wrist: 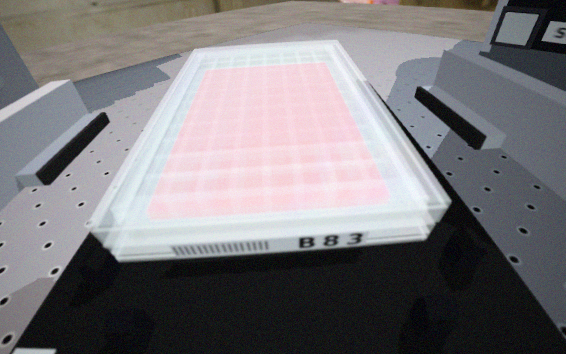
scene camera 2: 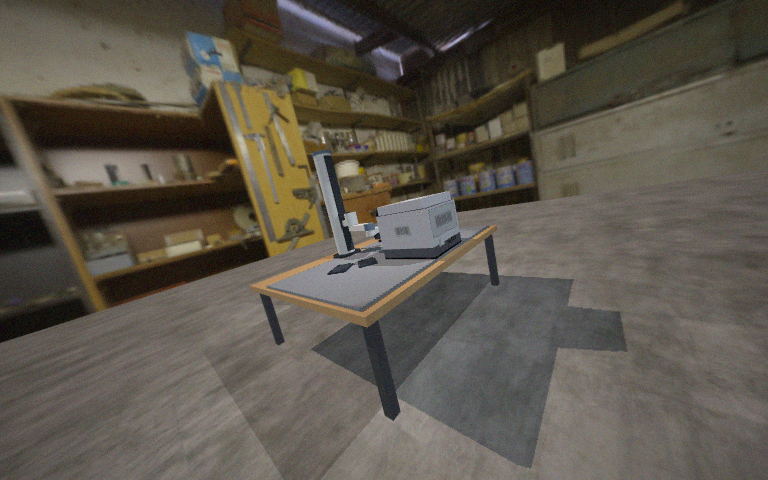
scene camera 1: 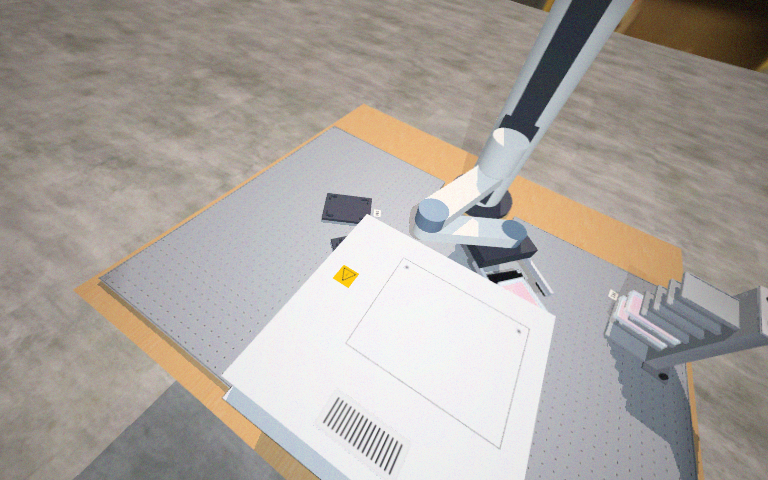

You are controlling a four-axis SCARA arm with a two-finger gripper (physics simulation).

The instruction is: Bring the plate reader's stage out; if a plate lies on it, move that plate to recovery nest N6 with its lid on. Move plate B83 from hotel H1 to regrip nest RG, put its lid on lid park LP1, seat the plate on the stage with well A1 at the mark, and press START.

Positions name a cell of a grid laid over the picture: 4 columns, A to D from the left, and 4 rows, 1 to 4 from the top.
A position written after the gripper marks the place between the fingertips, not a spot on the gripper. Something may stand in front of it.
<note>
The gripper (scene camera 1: C3) holds nothing. Also in view: an STAGE button (wrist: D1).
The gripper also shows in the wrist view (wrist: B1).
</note>
